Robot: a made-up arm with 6 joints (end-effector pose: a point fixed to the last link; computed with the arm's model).
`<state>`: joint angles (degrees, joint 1 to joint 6).
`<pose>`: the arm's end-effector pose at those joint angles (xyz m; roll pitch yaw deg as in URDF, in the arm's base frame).
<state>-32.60 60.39 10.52 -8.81 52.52 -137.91</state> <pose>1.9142 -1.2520 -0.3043 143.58 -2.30 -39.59</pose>
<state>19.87 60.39 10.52 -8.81 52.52 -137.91</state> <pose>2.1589 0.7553 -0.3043 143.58 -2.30 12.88</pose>
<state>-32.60 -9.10 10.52 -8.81 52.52 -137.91</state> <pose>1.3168 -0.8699 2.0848 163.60 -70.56 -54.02</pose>
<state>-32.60 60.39 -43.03 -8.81 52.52 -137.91</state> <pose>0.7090 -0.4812 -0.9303 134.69 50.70 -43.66</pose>
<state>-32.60 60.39 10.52 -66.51 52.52 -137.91</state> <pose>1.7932 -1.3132 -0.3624 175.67 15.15 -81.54</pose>
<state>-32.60 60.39 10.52 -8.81 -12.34 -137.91</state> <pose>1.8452 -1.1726 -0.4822 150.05 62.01 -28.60</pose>
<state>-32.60 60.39 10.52 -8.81 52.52 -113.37</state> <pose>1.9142 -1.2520 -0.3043 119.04 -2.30 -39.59</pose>
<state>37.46 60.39 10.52 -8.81 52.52 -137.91</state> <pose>1.8297 1.3725 -0.3043 143.58 -2.30 30.47</pose>
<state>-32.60 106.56 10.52 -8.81 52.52 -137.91</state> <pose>0.9609 -0.6423 -1.5923 136.64 43.44 -42.24</pose>
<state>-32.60 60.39 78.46 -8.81 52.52 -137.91</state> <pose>2.0740 -1.3542 1.6233 162.01 -69.11 -52.53</pose>
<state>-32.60 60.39 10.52 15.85 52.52 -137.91</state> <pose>1.9467 -1.1954 -0.3068 127.77 -1.54 -20.08</pose>
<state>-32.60 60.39 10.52 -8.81 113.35 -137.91</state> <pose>1.8223 -1.1976 -0.1409 150.30 -62.60 -50.39</pose>
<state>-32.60 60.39 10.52 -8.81 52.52 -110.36</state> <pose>1.9142 -1.2520 -0.3043 116.03 -2.30 -39.59</pose>
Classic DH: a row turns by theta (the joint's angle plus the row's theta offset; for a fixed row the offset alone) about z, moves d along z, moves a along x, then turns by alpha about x. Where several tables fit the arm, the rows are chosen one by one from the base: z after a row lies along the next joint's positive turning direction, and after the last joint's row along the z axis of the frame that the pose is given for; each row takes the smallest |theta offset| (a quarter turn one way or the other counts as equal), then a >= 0, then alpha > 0; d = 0 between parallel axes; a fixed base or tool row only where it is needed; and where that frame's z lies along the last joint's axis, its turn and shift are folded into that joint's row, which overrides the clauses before.
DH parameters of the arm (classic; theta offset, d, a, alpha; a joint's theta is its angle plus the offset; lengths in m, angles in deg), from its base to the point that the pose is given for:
joint 1: 0 0.3791 0.2104 -90
joint 2: -90 0 0.8524 180
joint 3: 0 0 0.1582 -90
joint 4: 0 -1.5881 0 90
joint 5: 0 0 0 -90
joint 6: 90 -0.1927 0 90
tool (fixed): -90 0 0 0

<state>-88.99 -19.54 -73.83 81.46 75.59 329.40</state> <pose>0.2027 -1.0278 -0.0375 -4.94 6.78 -14.29</pose>
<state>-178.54 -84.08 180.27 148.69 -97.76 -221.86</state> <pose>0.4688 0.1112 -1.1191 38.92 -2.92 150.42</pose>
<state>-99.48 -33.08 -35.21 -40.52 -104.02 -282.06</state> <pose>-0.0920 -1.2885 1.0521 30.79 46.72 13.67</pose>
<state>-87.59 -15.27 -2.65 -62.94 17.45 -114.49</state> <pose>0.0190 -1.6754 1.7686 -177.90 -19.97 -104.10</pose>
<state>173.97 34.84 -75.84 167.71 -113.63 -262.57</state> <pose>-0.4666 0.0871 -0.4516 78.25 -3.38 162.70</pose>
